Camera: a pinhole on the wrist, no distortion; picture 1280 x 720 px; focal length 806.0 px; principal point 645.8 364.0 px. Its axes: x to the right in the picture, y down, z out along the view. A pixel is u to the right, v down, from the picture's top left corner.
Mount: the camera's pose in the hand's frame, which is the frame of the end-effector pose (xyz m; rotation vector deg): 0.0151 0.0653 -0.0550 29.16 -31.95 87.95
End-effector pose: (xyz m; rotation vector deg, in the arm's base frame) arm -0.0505 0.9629 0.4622 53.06 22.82 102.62
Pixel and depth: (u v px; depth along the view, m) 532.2 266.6 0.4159
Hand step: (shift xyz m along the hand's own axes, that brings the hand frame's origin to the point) 0.0598 -0.2405 0.2338
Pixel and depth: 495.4 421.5 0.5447
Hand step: -0.0299 -0.3565 0.3036
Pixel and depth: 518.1 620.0 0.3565
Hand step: -0.1025 -0.2046 0.1826
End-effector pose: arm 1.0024 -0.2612 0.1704 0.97 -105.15 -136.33
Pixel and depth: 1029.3 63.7 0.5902
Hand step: 0.2130 -0.0828 0.5888
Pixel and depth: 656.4 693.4 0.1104
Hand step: -0.0321 -0.0037 0.0301
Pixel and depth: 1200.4 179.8 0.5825
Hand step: 0.1218 0.0139 0.6547
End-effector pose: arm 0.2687 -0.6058 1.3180 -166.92 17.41 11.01
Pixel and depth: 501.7 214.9 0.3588
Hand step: 0.0772 -0.2087 0.1865
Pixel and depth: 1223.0 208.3 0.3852
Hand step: 0.0716 0.0394 0.4205
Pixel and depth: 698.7 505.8 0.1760
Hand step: -0.0196 -0.0368 0.0880
